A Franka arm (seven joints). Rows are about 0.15 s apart.
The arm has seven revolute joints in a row. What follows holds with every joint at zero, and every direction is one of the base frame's. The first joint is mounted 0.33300 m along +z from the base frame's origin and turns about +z. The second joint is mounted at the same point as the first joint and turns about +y. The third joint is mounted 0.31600 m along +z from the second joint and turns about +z. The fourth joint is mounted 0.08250 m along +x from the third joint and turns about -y. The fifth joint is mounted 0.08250 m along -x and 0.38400 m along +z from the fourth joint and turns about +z. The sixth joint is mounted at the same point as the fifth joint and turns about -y. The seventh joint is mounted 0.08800 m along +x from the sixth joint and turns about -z. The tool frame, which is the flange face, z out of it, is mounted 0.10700 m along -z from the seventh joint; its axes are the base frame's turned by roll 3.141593, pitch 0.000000 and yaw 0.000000 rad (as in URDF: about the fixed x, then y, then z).
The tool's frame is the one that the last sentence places.
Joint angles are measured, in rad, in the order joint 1, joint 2, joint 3, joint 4, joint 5, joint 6, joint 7. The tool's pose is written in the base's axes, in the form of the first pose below.
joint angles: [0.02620 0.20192 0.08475 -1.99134 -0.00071 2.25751 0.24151]
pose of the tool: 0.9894, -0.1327, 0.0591, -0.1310, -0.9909, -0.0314, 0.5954, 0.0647, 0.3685
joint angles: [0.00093 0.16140 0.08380 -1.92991 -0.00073 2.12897 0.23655]
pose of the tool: 0.9877, -0.1525, 0.0341, -0.1518, -0.9882, -0.0214, 0.5963, 0.0489, 0.4090
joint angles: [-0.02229 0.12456 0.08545 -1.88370 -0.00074 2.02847 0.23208]
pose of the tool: 0.9855, -0.1687, 0.0178, -0.1684, -0.9856, -0.0144, 0.5929, 0.0359, 0.4434
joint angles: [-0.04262 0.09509 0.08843 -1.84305 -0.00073 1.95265 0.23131]
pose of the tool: 0.9827, -0.1847, 0.0127, -0.1845, -0.9828, -0.0109, 0.5891, 0.0255, 0.4733
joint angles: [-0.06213 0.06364 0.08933 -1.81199 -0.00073 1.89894 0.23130]
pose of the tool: 0.9790, -0.2028, 0.0218, -0.2026, -0.9792, -0.0102, 0.5837, 0.0148, 0.5018
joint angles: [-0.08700 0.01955 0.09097 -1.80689 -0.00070 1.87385 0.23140]
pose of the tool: 0.9732, -0.2254, 0.0460, -0.2251, -0.9743, -0.0120, 0.5740, 0.0019, 0.5274
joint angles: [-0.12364 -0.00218 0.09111 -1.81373 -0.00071 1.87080 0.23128]
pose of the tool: 0.9637, -0.2605, 0.0578, -0.2602, -0.9655, -0.0127, 0.5683, -0.0185, 0.5361
